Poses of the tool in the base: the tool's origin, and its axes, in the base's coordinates. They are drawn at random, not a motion.
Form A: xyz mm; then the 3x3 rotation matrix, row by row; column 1 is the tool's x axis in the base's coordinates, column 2 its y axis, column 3 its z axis. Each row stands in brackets.
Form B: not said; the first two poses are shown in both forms.
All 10 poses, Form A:
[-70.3 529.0 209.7], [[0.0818 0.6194 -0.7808], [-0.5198 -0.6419 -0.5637], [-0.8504 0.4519 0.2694]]
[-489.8 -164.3 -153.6], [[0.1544 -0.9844 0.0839], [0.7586 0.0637 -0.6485], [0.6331 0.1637 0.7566]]
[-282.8 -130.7 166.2], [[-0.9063 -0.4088 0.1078], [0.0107 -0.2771 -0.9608], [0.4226 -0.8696 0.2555]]
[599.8 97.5 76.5], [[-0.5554 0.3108 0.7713], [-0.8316 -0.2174 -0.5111], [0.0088 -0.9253 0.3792]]
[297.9 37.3 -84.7], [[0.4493 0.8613 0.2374], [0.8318 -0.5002 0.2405], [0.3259 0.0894 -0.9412]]
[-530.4 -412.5 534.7], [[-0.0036 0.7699 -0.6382], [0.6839 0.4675 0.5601], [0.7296 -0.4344 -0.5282]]
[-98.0 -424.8 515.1], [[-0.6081 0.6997 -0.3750], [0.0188 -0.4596 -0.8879], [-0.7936 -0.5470 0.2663]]
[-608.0 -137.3 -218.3], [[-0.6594 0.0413 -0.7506], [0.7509 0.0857 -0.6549], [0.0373 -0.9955 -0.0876]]
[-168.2 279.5 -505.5], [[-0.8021 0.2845 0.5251], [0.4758 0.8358 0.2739], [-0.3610 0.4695 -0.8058]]
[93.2 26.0 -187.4], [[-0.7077 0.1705 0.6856], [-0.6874 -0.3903 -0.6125], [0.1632 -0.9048 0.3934]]
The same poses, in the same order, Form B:
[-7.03 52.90 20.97], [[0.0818 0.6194 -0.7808], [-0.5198 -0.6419 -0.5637], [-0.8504 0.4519 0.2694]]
[-48.98 -16.43 -15.36], [[0.1544 -0.9844 0.0839], [0.7586 0.0637 -0.6485], [0.6331 0.1637 0.7566]]
[-28.28 -13.07 16.62], [[-0.9063 -0.4088 0.1078], [0.0107 -0.2771 -0.9608], [0.4226 -0.8696 0.2555]]
[59.98 9.75 7.65], [[-0.5554 0.3108 0.7713], [-0.8316 -0.2174 -0.5111], [0.0088 -0.9253 0.3792]]
[29.79 3.73 -8.47], [[0.4493 0.8613 0.2374], [0.8318 -0.5002 0.2405], [0.3259 0.0894 -0.9412]]
[-53.04 -41.25 53.47], [[-0.0036 0.7699 -0.6382], [0.6839 0.4675 0.5601], [0.7296 -0.4344 -0.5282]]
[-9.80 -42.48 51.51], [[-0.6081 0.6997 -0.3750], [0.0188 -0.4596 -0.8879], [-0.7936 -0.5470 0.2663]]
[-60.80 -13.73 -21.83], [[-0.6594 0.0413 -0.7506], [0.7509 0.0857 -0.6549], [0.0373 -0.9955 -0.0876]]
[-16.82 27.95 -50.55], [[-0.8021 0.2845 0.5251], [0.4758 0.8358 0.2739], [-0.3610 0.4695 -0.8058]]
[9.32 2.60 -18.74], [[-0.7077 0.1705 0.6856], [-0.6874 -0.3903 -0.6125], [0.1632 -0.9048 0.3934]]

